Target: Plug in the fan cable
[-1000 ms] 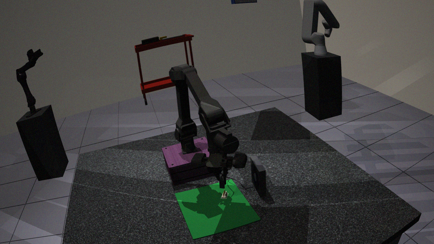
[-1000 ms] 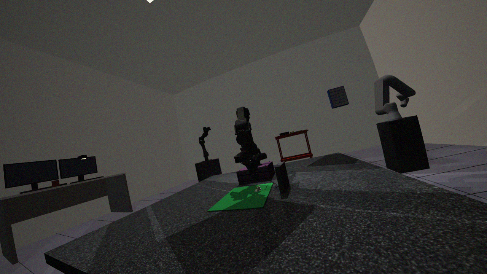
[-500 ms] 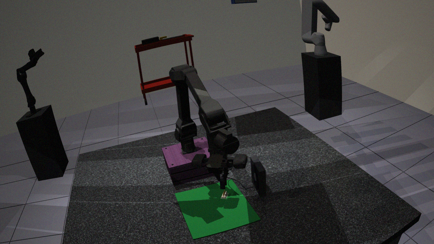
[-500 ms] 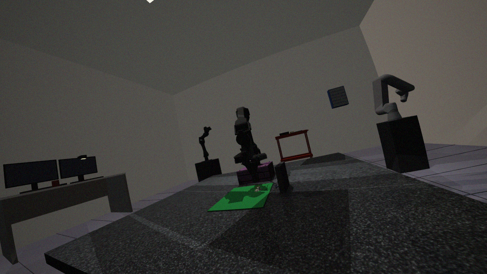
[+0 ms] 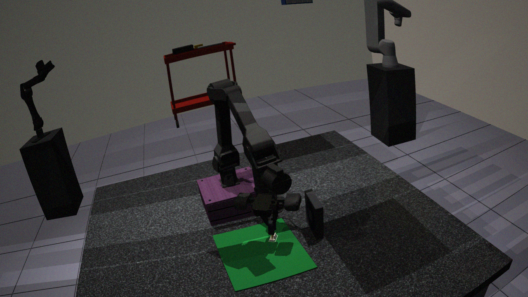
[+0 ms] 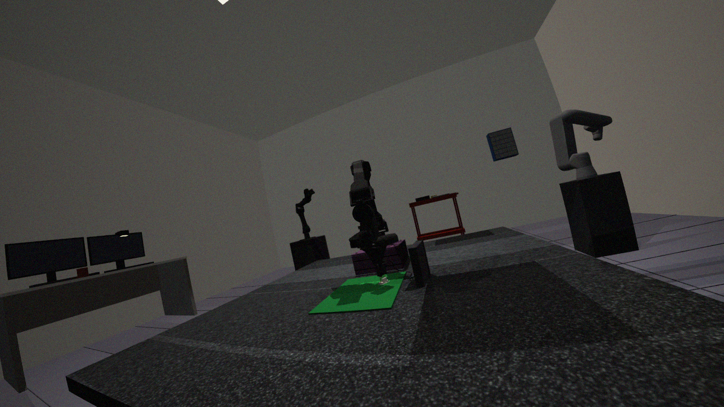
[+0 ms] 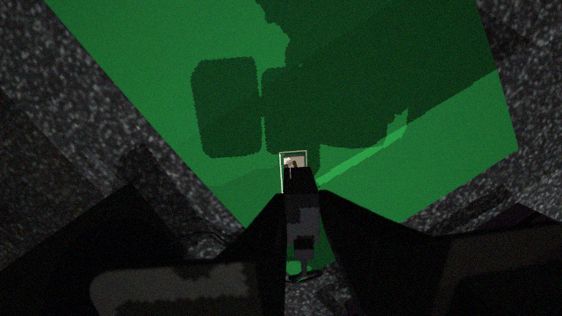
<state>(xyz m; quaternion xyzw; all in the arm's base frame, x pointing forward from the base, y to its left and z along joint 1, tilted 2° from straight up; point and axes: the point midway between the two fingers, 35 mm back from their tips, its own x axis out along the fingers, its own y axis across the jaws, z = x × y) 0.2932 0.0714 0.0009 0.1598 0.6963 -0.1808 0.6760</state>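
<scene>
The dark fan plug is 1 cm behind my gripper tip and 2 cm below it. Also, from my gripper tip: white four-pin header: 1 cm behind, 7 cm below; black fan: 1 cm behind, 13 cm to the left, 1 cm below; green board: 4 cm ahead, 5 cm to the right, 8 cm below.
</scene>
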